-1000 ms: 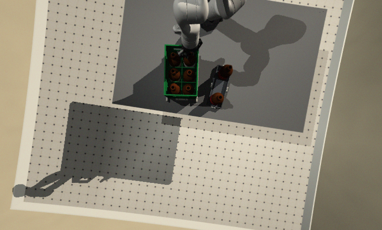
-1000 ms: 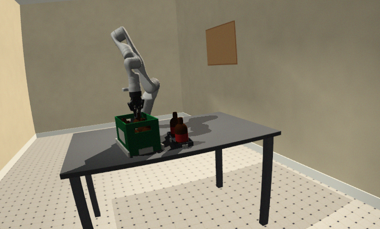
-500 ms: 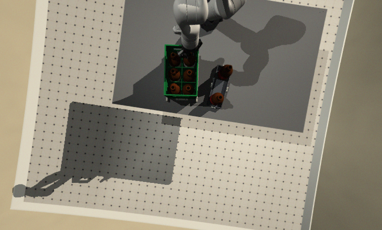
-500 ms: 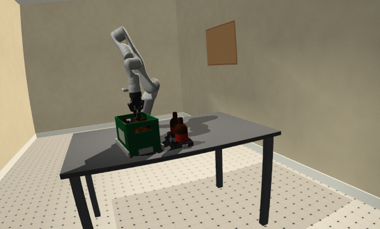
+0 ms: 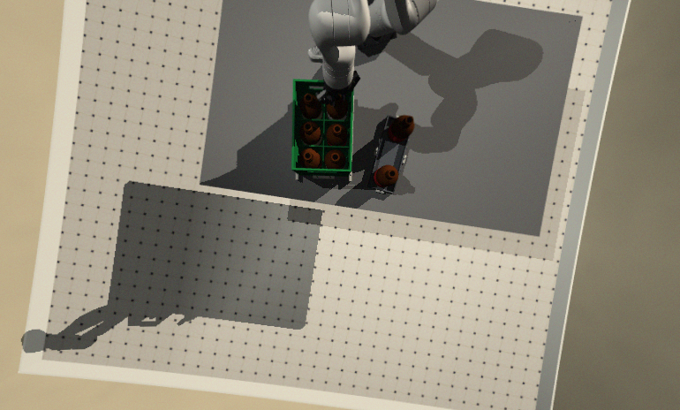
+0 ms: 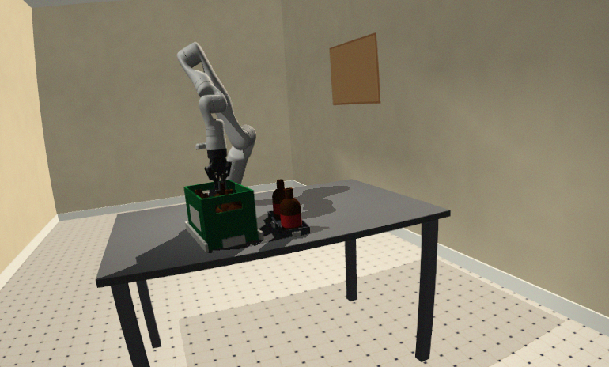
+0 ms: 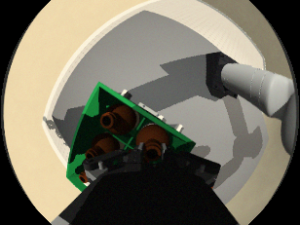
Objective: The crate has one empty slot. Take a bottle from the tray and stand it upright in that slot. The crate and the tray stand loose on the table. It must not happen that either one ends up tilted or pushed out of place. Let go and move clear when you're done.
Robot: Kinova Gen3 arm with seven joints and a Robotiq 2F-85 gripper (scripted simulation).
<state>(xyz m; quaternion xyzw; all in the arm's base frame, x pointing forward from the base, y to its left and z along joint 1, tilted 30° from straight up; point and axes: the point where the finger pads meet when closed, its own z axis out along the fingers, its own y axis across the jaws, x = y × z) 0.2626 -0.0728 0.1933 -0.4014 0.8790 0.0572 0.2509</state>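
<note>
Now: hand 100 mm short of the green crate, 10 mm to the left of it and 80 mm above it. Round my hand: dark tray: 50 mm ahead, 240 mm to the left, 150 mm below.
</note>
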